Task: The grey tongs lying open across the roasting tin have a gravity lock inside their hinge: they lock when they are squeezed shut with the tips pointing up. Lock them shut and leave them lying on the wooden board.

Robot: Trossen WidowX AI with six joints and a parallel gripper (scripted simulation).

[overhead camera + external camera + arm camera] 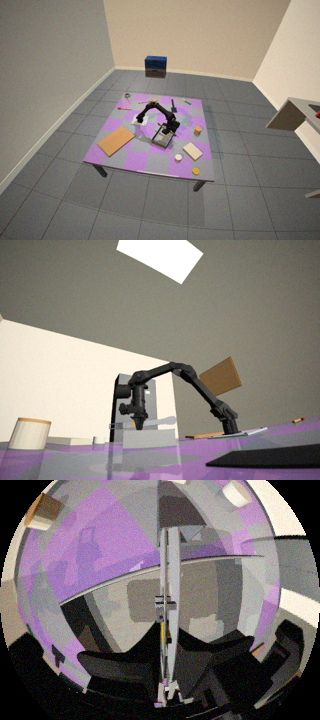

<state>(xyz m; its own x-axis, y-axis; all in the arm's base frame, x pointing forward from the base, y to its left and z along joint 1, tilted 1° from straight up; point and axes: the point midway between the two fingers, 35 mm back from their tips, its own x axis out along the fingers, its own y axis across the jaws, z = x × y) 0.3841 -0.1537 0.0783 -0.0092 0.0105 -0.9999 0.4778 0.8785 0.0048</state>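
The roasting tin is 40 mm behind my gripper tip, 20 mm to the right of it and 20 mm below it. The rest, counted from my gripper tip: black spatula 560 mm to the left, 40 mm below; then white cylinder 140 mm ahead, 280 mm to the right, 30 mm below; then cream block 290 mm ahead, 170 mm to the right, 30 mm below.
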